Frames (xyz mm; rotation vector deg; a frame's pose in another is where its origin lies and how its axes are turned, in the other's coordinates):
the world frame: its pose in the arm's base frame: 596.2 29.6 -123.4 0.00 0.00 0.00
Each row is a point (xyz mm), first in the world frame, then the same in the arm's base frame.
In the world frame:
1: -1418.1 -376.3 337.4
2: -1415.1 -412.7 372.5
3: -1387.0 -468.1 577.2
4: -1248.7 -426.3 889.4
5: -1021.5 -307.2 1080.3
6: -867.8 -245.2 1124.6
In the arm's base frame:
1: -821.9 -346.7 214.0
2: -818.9 -383.1 249.1
3: -790.8 -438.5 453.8
4: -652.5 -396.7 766.0
5: -425.3 -277.6 956.9
6: -271.6 -215.6 1001.2

